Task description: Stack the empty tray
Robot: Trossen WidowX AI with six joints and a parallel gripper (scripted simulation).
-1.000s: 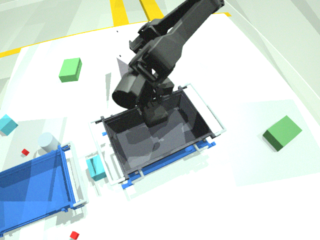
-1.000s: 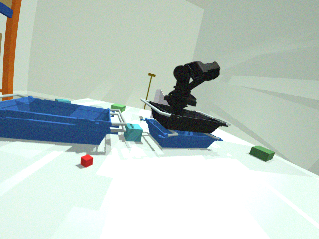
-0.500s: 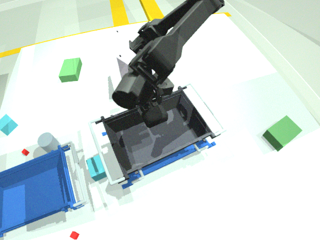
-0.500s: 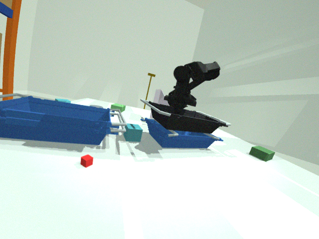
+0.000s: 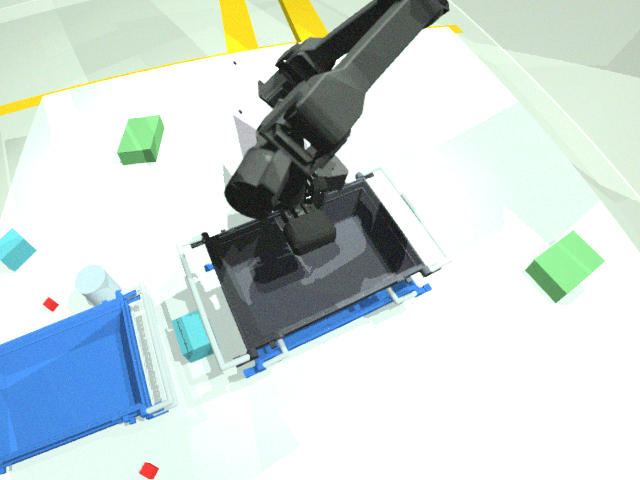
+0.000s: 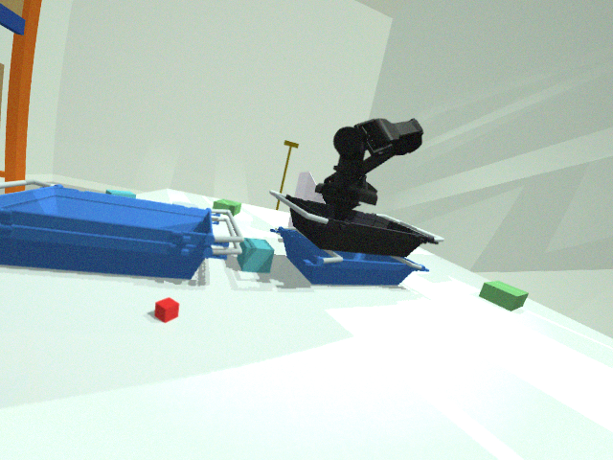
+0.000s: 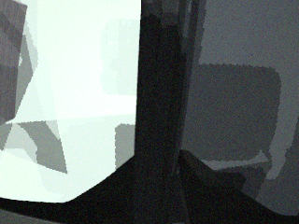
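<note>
My gripper tip is 70 mm short of the black tray, 20 mm to the right of it and 30 mm below it. Round my gripper tip: cylinder (30 mm ahead, 340 mm to the right, 50 mm below).
</note>
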